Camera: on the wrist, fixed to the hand. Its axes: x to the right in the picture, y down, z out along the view.
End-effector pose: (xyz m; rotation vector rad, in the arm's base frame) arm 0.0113 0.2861 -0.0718 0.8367 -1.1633 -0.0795
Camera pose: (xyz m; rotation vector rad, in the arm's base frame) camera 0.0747 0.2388 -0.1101 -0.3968 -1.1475 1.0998
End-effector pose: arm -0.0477 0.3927 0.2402 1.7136 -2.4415 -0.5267
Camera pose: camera 0.0253 0.3437 0.2413 -0.3458 -2.3869 -0.2211
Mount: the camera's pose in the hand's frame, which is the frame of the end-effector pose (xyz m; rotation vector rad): 0.0194 -0.0793 -0.0325 -0.2561 0.3562 1.5247
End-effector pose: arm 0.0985 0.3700 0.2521 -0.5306 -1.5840 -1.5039
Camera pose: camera 0.0348 0.3199 0.2182 -1.1562 -0.3471 -0.5040
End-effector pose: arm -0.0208 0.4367 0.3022 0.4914 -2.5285 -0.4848
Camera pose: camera 0.0008 0.3515 0.3026 -1.2539 -1.7530 -0.0670
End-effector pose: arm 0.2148 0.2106 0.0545 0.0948 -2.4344 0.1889
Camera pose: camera 0.2300 0.1372 0.1004 -1.7315 -1.6504 0.4762
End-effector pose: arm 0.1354 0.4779 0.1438 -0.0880 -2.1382 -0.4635
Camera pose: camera 0.1310 0.3906 0.1527 -1.4978 -1.1417 0.1779
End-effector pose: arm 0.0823 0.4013 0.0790 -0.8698 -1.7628 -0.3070
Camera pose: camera 0.0485 0.3346 0.1251 -1.9148 -0.3984 0.3273
